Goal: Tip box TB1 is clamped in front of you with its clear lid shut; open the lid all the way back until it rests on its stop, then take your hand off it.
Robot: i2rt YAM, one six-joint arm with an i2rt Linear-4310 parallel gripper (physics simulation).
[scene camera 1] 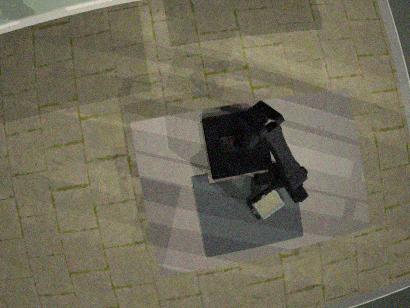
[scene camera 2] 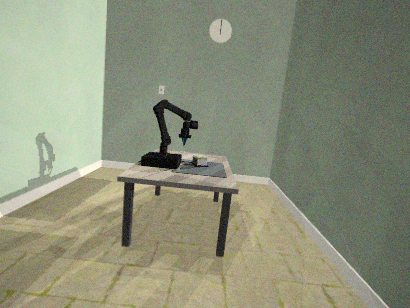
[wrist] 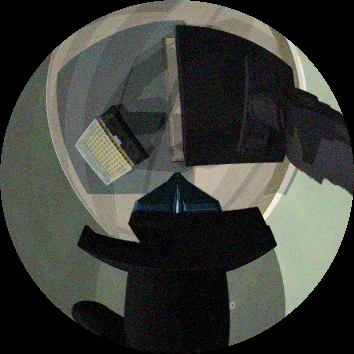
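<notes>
Tip box TB1 stands upright on the dark mat, turned at an angle. Its yellow rack shows from above, with a dark base or clamp along one side. Pale, see-through edges of the lid surround the rack in the wrist view; the lid looks down over it, but its exact angle is hard to tell. My gripper is shut and empty, blue fingertips together, pointing down. It hangs well above the table, beside the box and apart from it. The arm hides the fingertips in scene camera 1.
The black arm base sits next to the mat on the table. The arm's links rise above the base and reach out over the table near the box. The walls stand beyond the table.
</notes>
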